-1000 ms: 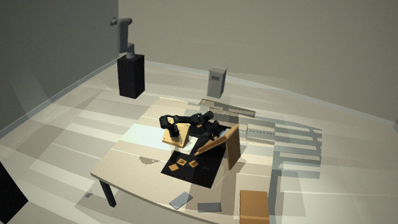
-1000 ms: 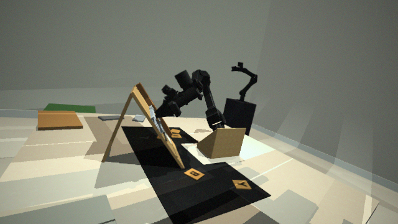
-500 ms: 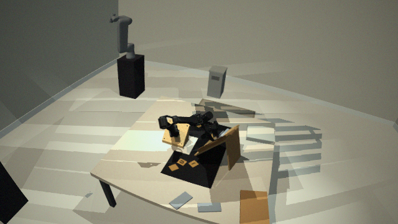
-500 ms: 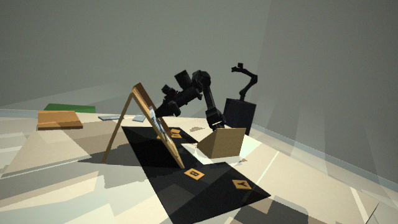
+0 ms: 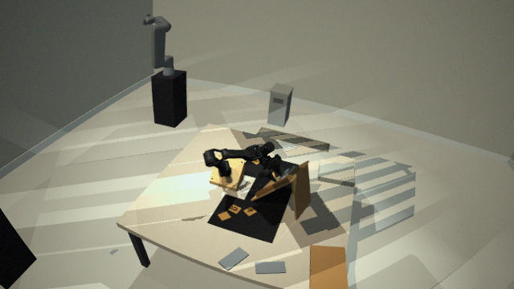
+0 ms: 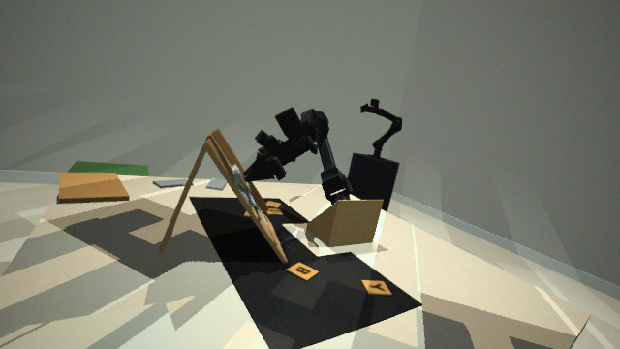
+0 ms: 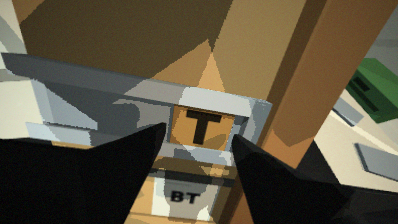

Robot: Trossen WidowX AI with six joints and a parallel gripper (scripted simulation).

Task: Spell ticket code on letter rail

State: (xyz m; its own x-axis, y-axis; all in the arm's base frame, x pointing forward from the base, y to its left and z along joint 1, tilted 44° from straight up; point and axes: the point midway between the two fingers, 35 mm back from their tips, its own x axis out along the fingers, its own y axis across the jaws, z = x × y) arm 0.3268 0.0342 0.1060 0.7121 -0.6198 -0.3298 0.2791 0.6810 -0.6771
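Now: the letter tile marked t 1 cm ahead of my gripper tip and 1 cm below it. Also, from my gripper tip: black mat: 14 cm behind, 5 cm to the left, 17 cm below; white ticket: 5 cm behind, 1 cm to the left, 9 cm below; pale grey box: 37 cm ahead, 41 cm to the left, 16 cm below.
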